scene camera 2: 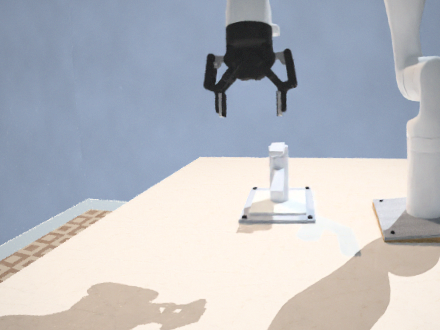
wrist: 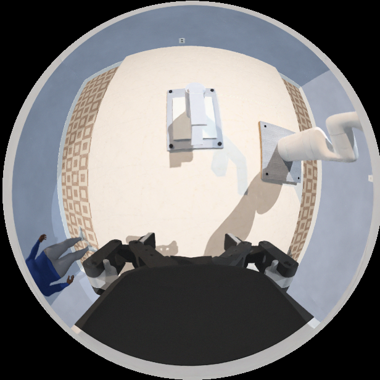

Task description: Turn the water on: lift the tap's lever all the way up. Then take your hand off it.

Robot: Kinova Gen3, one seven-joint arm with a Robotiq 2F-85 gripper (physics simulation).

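Pixels of known places: gripper, between the fingertips: (scene camera 2: 250,116); arm's base, origin of its link: (scene camera 2: 426,210).
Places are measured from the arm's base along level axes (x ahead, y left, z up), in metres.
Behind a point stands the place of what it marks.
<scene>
A white tap (scene camera 2: 280,175) {z 0.070, x 0.338, y 0.028 m} (wrist: 195,100) stands upright on a pale square base plate (scene camera 2: 250,219) {z -0.013, x 0.385, y 0.103 m} (wrist: 170,120) with dark corner bolts. Its lever (scene camera 2: 278,147) {z 0.135, x 0.339, y 0.034 m} (wrist: 198,112) is the flat piece at the top and points toward the scene camera; its exact tilt is hard to tell. The spout (scene camera 2: 276,186) {z 0.059, x 0.332, y 0.079 m} (wrist: 197,137) shows below the lever. My gripper (scene camera 2: 251,113) {z 0.226, x 0.318, y 0.250 m} (wrist: 189,241) is open and empty, pointing down. In the scene view it hangs higher than the tap and a little to the left, touching nothing. In the wrist view the tap lies well beyond the fingertips.
The robot's arm (scene camera 2: 424,160) {z 0.123, x 0.021, y 0.049 m} (wrist: 305,145) rises from a grey mounting plate (scene camera 2: 400,227) {z -0.007, x 0.062, y 0.090 m} (wrist: 272,150) to the right of the tap. All stand on a cream table (scene camera 2: 200,250) {z -0.021, x 0.425, y 0.258 m} (wrist: 130,175). A person in blue (wrist: 45,270) shows at the lower left of the wrist view, beside the table.
</scene>
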